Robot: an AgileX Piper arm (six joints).
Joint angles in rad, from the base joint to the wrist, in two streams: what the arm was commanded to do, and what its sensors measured. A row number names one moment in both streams.
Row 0, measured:
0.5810, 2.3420, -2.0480, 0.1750, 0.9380, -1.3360
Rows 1 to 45, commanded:
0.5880, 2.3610, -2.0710, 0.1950, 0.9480, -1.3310
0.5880, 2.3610, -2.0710, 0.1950, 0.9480, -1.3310
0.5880, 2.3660, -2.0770, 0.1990, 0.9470, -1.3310
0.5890, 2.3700, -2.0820, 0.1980, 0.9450, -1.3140
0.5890, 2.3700, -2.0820, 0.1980, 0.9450, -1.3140
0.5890, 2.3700, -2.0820, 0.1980, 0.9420, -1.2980
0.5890, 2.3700, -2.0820, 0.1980, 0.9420, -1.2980
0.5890, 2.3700, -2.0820, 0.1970, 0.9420, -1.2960
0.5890, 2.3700, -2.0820, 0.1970, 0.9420, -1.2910
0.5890, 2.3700, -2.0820, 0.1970, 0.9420, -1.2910
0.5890, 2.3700, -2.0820, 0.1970, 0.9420, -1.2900
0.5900, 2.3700, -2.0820, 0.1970, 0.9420, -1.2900
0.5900, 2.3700, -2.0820, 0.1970, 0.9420, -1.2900
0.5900, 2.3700, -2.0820, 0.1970, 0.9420, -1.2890
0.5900, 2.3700, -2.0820, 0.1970, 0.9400, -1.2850
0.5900, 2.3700, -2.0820, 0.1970, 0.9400, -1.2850
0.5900, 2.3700, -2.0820, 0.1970, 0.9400, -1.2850
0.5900, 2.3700, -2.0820, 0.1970, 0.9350, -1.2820
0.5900, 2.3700, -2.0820, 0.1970, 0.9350, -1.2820
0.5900, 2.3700, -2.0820, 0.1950, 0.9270, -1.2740
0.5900, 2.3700, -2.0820, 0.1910, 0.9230, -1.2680
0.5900, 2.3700, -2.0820, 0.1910, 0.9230, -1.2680
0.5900, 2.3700, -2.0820, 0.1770, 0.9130, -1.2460
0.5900, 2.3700, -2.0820, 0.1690, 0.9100, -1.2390
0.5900, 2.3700, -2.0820, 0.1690, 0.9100, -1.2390
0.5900, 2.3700, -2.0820, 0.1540, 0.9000, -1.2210
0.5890, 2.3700, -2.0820, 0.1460, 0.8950, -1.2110
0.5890, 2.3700, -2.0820, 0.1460, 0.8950, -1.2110
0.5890, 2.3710, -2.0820, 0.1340, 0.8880, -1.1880
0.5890, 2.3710, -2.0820, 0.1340, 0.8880, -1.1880
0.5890, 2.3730, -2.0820, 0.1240, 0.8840, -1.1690
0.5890, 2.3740, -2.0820, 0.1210, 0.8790, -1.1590
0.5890, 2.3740, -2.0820, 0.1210, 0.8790, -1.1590
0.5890, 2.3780, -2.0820, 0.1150, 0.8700, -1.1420
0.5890, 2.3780, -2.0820, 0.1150, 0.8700, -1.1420
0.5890, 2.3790, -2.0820, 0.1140, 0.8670, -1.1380
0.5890, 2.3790, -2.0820, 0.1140, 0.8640, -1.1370
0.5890, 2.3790, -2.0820, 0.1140, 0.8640, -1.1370
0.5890, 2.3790, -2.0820, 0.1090, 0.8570, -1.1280
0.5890, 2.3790, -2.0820, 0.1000, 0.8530, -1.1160
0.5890, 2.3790, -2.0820, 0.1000, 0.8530, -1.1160
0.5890, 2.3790, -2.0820, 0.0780, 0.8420, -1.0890
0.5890, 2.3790, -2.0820, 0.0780, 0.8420, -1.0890
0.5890, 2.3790, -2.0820, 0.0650, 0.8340, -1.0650
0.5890, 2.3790, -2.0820, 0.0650, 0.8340, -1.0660
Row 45, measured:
0.5890, 2.3760, -2.0780, 0.0770, 0.8420, -1.0890
